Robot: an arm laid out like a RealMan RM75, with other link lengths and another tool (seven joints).
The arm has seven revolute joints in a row. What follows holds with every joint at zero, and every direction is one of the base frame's. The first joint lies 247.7 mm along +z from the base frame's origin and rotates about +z. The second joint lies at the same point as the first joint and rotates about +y. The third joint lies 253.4 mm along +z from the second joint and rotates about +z. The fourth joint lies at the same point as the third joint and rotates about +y. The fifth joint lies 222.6 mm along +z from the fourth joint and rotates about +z. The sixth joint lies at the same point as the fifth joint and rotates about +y. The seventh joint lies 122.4 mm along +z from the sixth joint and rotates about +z. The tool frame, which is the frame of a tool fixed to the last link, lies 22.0 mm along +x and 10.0 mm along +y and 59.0 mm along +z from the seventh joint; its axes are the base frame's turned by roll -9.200, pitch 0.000 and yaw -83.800 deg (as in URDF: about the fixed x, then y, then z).
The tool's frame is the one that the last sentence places.
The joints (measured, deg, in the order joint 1, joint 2, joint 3, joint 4, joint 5, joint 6, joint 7), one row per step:
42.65 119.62 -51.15 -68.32 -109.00 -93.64 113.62
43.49 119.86 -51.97 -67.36 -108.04 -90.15 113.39
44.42 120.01 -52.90 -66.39 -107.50 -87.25 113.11
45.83 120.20 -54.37 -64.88 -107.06 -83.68 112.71
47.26 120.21 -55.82 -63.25 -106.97 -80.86 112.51
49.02 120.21 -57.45 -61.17 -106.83 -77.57 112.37
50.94 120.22 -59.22 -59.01 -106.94 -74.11 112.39
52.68 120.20 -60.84 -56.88 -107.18 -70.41 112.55
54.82 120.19 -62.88 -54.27 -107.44 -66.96 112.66
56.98 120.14 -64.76 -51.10 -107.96 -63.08 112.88
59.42 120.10 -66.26 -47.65 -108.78 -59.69 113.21
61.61 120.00 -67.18 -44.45 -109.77 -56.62 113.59
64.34 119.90 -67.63 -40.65 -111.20 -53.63 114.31
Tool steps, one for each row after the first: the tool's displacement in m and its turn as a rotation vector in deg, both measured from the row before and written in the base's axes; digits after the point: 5 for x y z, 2 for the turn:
-0.00877 0.00927 -0.00357 1.81 1.36 -0.35
-0.00768 0.00761 -0.00419 1.30 0.69 -0.11
-0.00999 0.00878 -0.00748 1.21 0.42 0.01
-0.00786 0.00677 -0.00774 0.56 -0.19 -0.03
-0.00901 0.00761 -0.00929 0.58 -0.22 -0.19
-0.00902 0.00750 -0.01025 0.62 -0.59 -0.26
-0.00683 0.00814 -0.00927 1.01 -0.67 -0.70
-0.00770 0.00602 -0.01245 0.40 -1.20 -0.27
-0.00407 0.00729 -0.01284 0.73 -1.49 -0.96
-0.00330 0.00629 -0.01265 0.49 -1.79 -0.89
-0.00106 0.00667 -0.00940 0.83 -1.69 -1.05
-0.00128 0.00687 -0.00946 0.73 -1.90 -1.30

